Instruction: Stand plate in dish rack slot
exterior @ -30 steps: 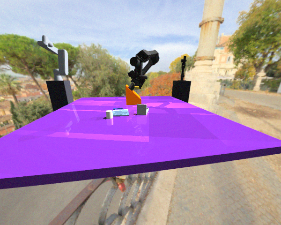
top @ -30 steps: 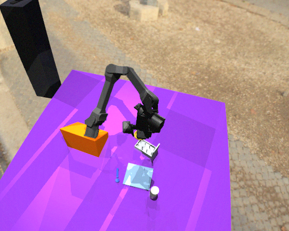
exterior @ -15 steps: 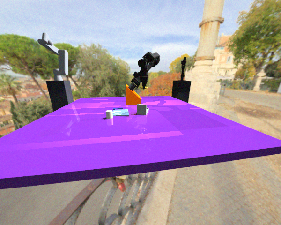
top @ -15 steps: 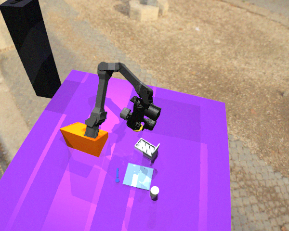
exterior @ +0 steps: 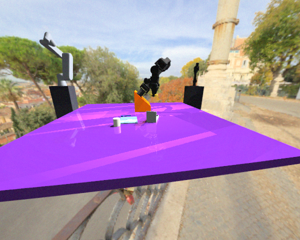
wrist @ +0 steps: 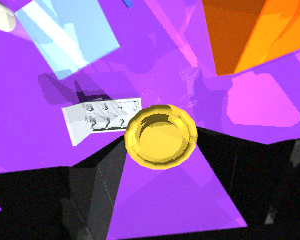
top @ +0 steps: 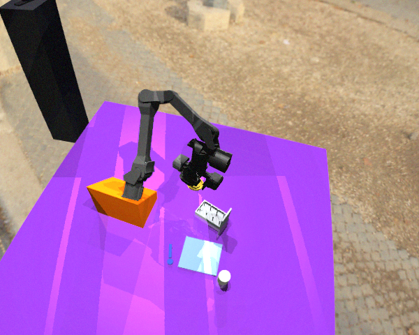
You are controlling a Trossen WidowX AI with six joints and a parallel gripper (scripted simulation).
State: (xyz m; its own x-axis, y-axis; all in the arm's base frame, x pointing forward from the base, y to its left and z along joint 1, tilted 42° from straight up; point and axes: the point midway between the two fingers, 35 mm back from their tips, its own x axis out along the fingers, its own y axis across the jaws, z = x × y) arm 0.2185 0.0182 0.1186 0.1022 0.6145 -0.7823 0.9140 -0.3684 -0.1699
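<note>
Right now my gripper tip is 140 mm above the dish rack, 90 mm short of it and 30 mm to the left of it. The rest, counted from my gripper tip: blue spoon: 240 mm to the right, 160 mm below, 50 mm behind; light blue mat: 210 mm to the right, 160 mm below, 70 mm ahead; yellow plate: 10 mm above.
</note>
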